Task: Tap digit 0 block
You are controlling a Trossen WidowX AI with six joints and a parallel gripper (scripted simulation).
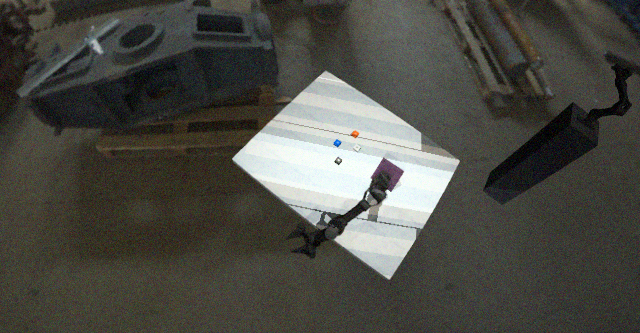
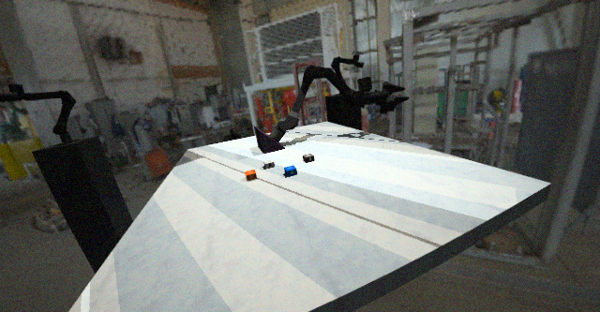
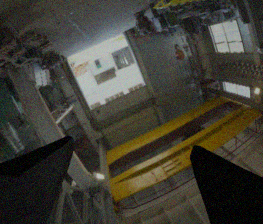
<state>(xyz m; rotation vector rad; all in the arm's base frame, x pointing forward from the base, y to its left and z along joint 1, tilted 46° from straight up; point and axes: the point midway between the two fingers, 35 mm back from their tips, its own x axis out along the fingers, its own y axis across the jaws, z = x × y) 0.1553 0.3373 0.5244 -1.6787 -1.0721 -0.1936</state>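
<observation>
Right now my gripper tip is 170 mm short of the blue block, 670 mm to the left of it and 160 mm above it. From my gripper tip the other things lie so: orange block: 120 mm ahead, 790 mm to the right, 160 mm below; then black block: 100 mm ahead, 580 mm to the right, 160 mm below; then white block: 60 mm ahead, 710 mm to the right, 160 mm below.
</observation>
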